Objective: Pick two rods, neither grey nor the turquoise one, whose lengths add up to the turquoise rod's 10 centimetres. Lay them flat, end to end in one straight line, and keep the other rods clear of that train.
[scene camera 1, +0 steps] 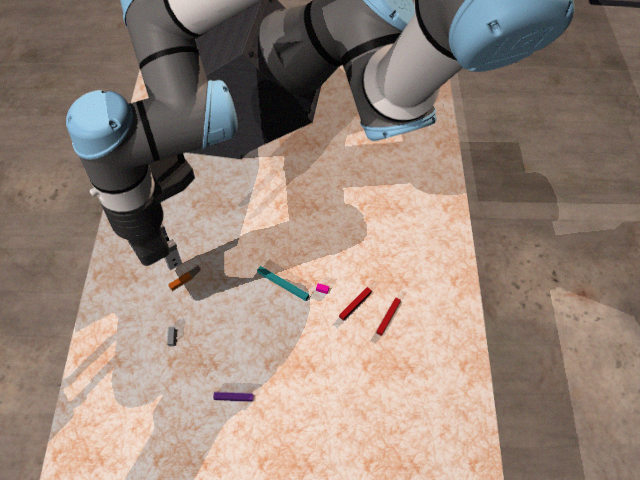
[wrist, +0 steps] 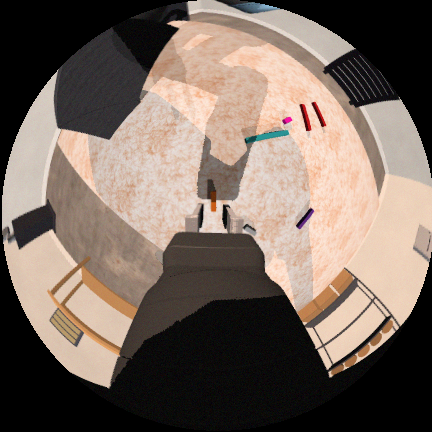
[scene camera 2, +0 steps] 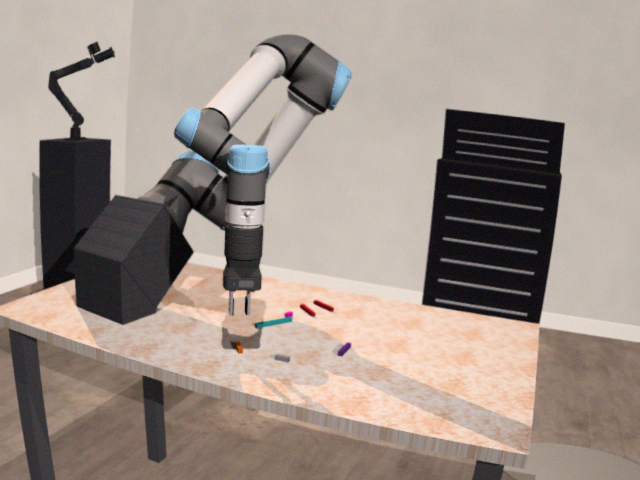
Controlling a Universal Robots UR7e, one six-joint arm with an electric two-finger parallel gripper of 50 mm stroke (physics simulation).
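Seen in the pictures: gripper, between the fingertips: (scene camera 1: 170,258) (wrist: 212,211) (scene camera 2: 239,313); arm's base, origin of its link: (scene camera 1: 289,54) (scene camera 2: 154,223).
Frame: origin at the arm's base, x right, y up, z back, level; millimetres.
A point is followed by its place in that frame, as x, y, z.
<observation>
My gripper (scene camera 2: 239,313) @(173, -115, -354) (wrist: 212,211) @(173, -115, -354) is open and empty, pointing down above the table near the orange rod. The orange rod (scene camera 1: 180,281) @(170, -187, -356) (scene camera 2: 238,347) @(182, -187, -359) (wrist: 213,201) @(172, -187, -355) lies flat, partly in shadow. The turquoise rod (scene camera 1: 283,283) @(-5, -186, -354) (scene camera 2: 273,322) @(4, -189, -353) (wrist: 267,136) @(2, -187, -351) lies flat near the middle. A short magenta rod (scene camera 1: 322,288) @(-70, -187, -361) (scene camera 2: 288,314) @(-64, -189, -360) (wrist: 287,120) @(-67, -187, -359) lies close to its end, apart from it. Two red rods (scene camera 1: 355,303) @(-126, -186, -387) (scene camera 1: 388,316) @(-180, -187, -409) (scene camera 2: 307,310) @(-118, -189, -388) (scene camera 2: 323,305) @(-175, -189, -408) (wrist: 305,117) @(-121, -188, -386) (wrist: 319,114) @(-176, -188, -408) lie side by side, apart. A purple rod (scene camera 1: 233,396) @(59, -187, -553) (scene camera 2: 344,349) @(69, -188, -554) (wrist: 305,218) @(60, -187, -549) lies alone.
A grey rod (scene camera 1: 171,336) @(169, -187, -457) (scene camera 2: 281,358) @(176, -191, -456) (wrist: 249,229) @(169, -187, -452) lies near the orange rod; the gripper partly hides it in the wrist view. The black robot base block (scene camera 2: 122,263) @(203, -50, -63) (wrist: 95,90) @(130, -77, -74) stands at one end of the table. A black slatted cabinet (scene camera 2: 491,222) stands behind the table.
</observation>
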